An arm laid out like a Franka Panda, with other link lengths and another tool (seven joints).
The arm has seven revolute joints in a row. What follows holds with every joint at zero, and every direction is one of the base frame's. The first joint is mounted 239.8 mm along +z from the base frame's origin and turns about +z. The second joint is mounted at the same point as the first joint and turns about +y. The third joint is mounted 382.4 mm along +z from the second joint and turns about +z. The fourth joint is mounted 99.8 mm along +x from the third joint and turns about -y. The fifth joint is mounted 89.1 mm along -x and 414.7 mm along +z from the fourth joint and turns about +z. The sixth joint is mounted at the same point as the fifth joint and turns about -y. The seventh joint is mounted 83.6 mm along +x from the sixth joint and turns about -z. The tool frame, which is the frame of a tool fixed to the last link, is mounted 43 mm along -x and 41 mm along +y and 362.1 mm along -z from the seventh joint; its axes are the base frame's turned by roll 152.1, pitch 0 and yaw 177.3 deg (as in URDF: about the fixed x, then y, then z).
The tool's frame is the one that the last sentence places.
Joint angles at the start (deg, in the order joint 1, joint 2, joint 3, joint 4, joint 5, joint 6, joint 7):
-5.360 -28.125 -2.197 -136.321 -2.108 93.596 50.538
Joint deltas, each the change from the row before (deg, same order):
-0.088 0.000 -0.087 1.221 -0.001 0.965 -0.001
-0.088 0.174 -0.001 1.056 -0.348 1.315 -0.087
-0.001 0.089 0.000 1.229 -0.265 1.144 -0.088
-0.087 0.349 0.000 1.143 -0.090 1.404 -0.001
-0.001 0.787 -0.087 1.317 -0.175 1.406 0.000
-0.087 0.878 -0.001 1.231 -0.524 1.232 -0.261
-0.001 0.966 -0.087 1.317 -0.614 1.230 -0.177
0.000 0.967 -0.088 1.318 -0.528 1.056 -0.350
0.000 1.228 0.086 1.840 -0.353 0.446 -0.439
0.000 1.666 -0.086 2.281 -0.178 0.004 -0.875
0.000 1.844 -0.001 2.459 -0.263 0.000 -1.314
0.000 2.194 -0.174 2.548 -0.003 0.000 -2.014
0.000 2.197 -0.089 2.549 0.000 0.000 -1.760
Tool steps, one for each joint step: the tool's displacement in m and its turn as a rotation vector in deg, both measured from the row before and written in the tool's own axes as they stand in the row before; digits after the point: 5 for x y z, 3 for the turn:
-0.00857 0.01398 -0.00682 -1.792 -1.192 -0.411
-0.01079 0.01309 -0.00468 -1.555 -1.404 -0.735
-0.00999 0.01435 -0.00612 -1.662 -1.374 -0.799
-0.01064 0.01495 -0.00365 -1.697 -1.289 -0.547
-0.01195 0.01501 -0.00176 -1.449 -1.180 -0.522
-0.01259 0.01160 -0.00089 -0.932 -1.119 -0.854
-0.01352 0.01166 -0.00059 -0.888 -1.182 -0.831
-0.01249 0.01081 -0.00045 -0.791 -0.960 -0.897
-0.01073 0.01225 -0.00140 -0.567 -0.632 -0.936
-0.01116 0.01156 -0.00097 -0.335 -0.136 -0.931
-0.01165 0.01178 -0.00032 -0.248 0.026 -1.453
-0.01184 0.01041 0.00208 -0.210 0.599 -1.707
-0.01179 0.01034 0.00277 -0.185 0.491 -1.571

